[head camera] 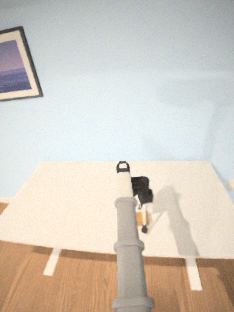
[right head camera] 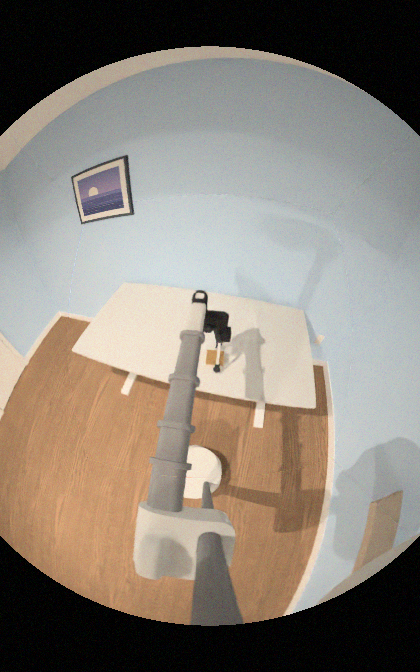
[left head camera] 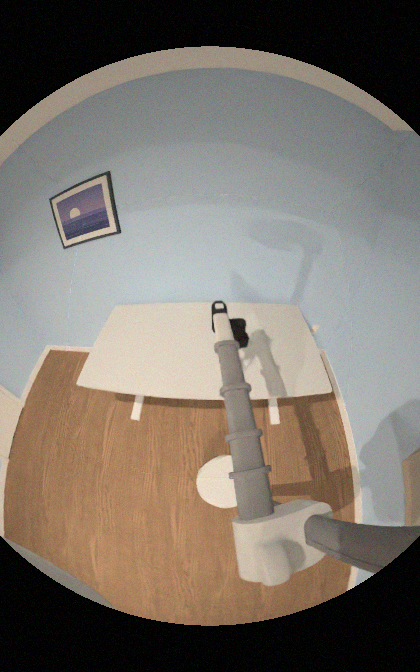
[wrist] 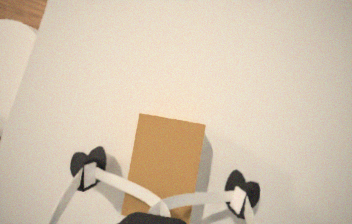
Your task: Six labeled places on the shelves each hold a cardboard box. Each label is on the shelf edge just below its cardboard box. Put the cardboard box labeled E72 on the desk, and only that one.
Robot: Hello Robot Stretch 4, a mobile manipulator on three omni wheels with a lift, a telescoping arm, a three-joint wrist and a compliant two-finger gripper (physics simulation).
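Note:
A cardboard box [head camera: 142, 218] [right head camera: 213, 357] [wrist: 167, 155] rests on the white desk [head camera: 75, 210] [left head camera: 150, 350] [right head camera: 135, 325] [wrist: 240, 65], right of the arm in the head view. No label shows on its visible face, so its number cannot be read. My gripper [wrist: 166, 172] is open, with a fingertip on each side of the box and a gap between each tip and the box. In the right head view the gripper hangs over the box from the end of the arm. The shelves and their labels do not show.
A white round stool [left head camera: 217, 481] [right head camera: 205, 470] stands on the wood floor in front of the desk, below the arm [left head camera: 240, 415] [right head camera: 180, 405]. A blue wall [head camera: 125, 100] stands behind the desk, with a framed picture [head camera: 17, 65] [left head camera: 86, 210] [right head camera: 103, 190] at left.

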